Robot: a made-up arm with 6 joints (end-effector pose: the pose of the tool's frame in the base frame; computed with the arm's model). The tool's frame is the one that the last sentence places.
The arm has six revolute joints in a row. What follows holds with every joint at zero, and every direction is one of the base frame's. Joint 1 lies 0.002 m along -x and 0.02 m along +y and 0.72 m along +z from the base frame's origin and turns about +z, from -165.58 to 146.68 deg. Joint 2 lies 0.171 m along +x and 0.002 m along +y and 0.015 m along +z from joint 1 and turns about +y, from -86.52 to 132.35 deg. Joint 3 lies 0.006 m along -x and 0.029 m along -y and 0.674 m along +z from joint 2 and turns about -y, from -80.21 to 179.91 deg. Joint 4 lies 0.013 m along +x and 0.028 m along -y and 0.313 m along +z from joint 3 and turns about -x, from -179.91 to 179.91 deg. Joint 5 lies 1.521 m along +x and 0.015 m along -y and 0.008 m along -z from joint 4 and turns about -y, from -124.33 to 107.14 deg. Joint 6 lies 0.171 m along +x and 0.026 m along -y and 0.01 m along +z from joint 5 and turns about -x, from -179.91 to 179.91 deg. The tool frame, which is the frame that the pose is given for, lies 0.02 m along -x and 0.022 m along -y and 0.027 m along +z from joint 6; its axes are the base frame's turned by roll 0, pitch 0 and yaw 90 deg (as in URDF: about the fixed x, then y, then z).
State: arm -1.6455 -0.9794 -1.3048 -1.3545 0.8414 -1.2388
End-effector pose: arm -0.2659 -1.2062 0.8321 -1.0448 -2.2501 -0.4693
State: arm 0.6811 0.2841 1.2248 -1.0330 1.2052 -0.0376
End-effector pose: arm 0.9099 0.4847 2.8355 0.3307 -2.5012 0.9529
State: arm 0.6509 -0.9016 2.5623 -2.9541 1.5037 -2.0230
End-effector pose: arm -1.4135 -1.0885 0.4970 -1.1415 -1.1260 0.5427
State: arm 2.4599 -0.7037 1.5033 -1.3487 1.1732 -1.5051
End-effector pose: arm 1.2397 -0.7372 2.3711 -1.0991 0.4308 1.7490
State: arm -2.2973 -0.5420 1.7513 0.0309 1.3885 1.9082
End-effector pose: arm 0.9793 1.2127 2.1619 1.4691 -0.0003 1.6914
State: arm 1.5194 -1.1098 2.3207 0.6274 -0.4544 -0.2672
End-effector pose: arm 0.0360 -1.9431 0.2475 0.2753 -2.8012 0.1682
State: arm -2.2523 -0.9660 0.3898 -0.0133 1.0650 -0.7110
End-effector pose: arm 0.1982 0.4765 2.7644 -2.1810 0.4303 0.4969
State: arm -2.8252 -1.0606 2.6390 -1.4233 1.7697 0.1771
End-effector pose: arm 1.3791 0.6764 0.0501 1.4637 0.4022 -2.1907
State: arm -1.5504 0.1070 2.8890 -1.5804 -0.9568 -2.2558
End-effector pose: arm 0.0611 1.3772 1.7199 0.9720 -0.7599 2.0515
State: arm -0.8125 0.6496 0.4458 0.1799 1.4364 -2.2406
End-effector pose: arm 1.4625 -1.6395 1.4044 0.2348 -2.0536 1.8658
